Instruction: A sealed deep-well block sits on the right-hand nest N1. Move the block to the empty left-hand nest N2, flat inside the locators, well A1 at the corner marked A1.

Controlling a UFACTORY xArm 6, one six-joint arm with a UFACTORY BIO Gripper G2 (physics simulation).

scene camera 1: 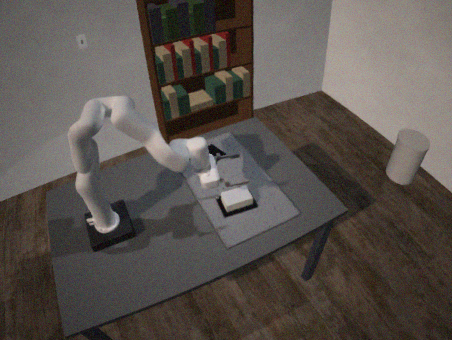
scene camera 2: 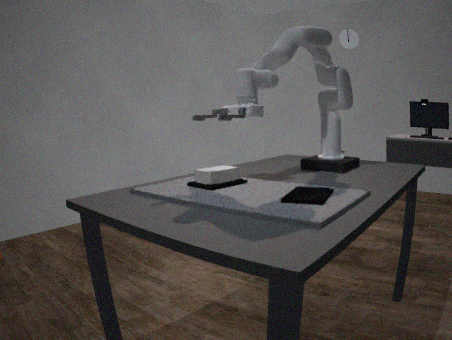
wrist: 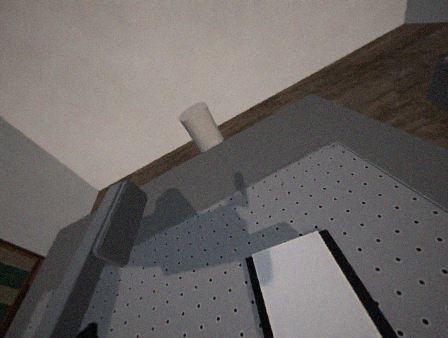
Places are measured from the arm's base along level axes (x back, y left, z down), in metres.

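Where they show: hand at its tool point: [scene camera 1: 238,168] [scene camera 2: 211,117] [wrist: 264,174]; arm's base at its link origin: [scene camera 1: 107,222] [scene camera 2: 331,158].
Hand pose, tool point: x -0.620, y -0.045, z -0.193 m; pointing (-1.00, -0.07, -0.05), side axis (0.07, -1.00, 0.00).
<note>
Things, the pixels of their top centre, and the offset from my tool point. Level surfaces: height alone.
- white sealed block at its top centre: [wrist: 309,303] [scene camera 2: 216,168] [scene camera 1: 236,195] dy +0.007, dx +0.010, dz +0.169 m
- black nest N1 at its top centre: [wrist: 314,312] [scene camera 2: 217,180] [scene camera 1: 236,201] dy +0.006, dx +0.010, dz +0.208 m
- black nest N2 at its top centre: [scene camera 2: 309,191] [scene camera 1: 207,155] dy +0.360, dx +0.062, dz +0.208 m
- light perforated board at its surface level: dz +0.223 m
- grey table at its surface level: dz +0.236 m
The white sealed block [scene camera 1: 237,199] [scene camera 2: 216,176] [wrist: 310,292] sits on the black nest N1 [scene camera 1: 241,211] [scene camera 2: 218,185] [wrist: 356,282], and looks level there. The black nest N2 [scene camera 1: 215,149] [scene camera 2: 307,195] is bare in scene camera 2; the arm and gripper partly hide it in scene camera 1. My gripper [scene camera 1: 242,169] [scene camera 2: 212,118] is open and empty, raised well above the block and the board, with its fingers roughly horizontal. One finger pad shows at the left in the wrist view. The A1 corner mark and the wells cannot be made out.
Both nests stand on a light perforated board [scene camera 1: 250,231] [scene camera 2: 260,201] [wrist: 400,220] on the grey table [scene camera 1: 165,270] [scene camera 2: 150,212]. The arm's black base [scene camera 1: 112,237] [scene camera 2: 330,164] stands on the same table. A bookshelf [scene camera 1: 146,75] and a pale cylinder [scene camera 1: 407,157] [wrist: 201,127] stand beyond the table.
</note>
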